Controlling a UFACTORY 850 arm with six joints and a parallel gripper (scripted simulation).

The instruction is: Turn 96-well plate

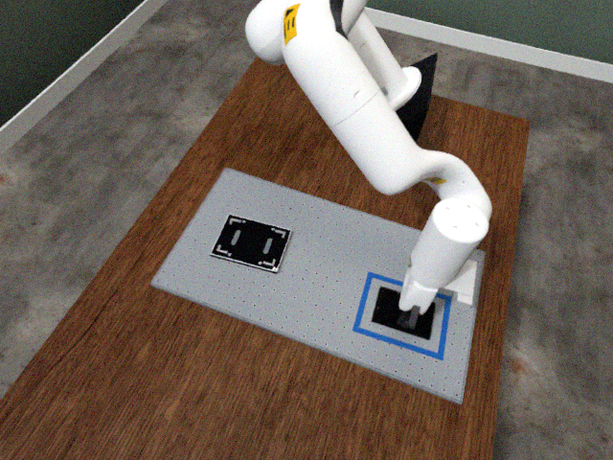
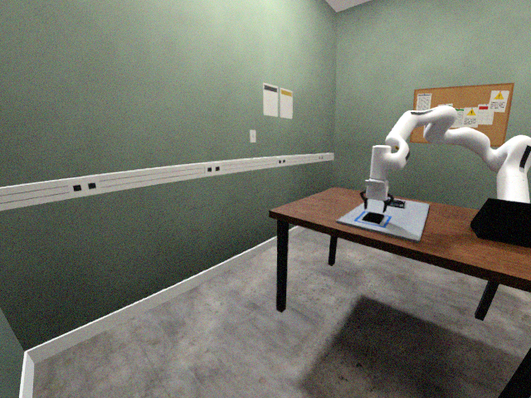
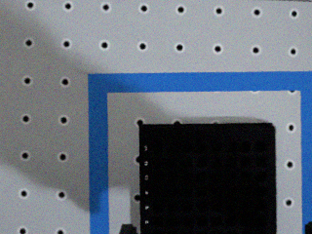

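Right now the black 96-well plate is 4 cm below my hand. The rest, counted from my hand: plate nest N1: 7 cm behind, 38 cm to the right, 5 cm below.
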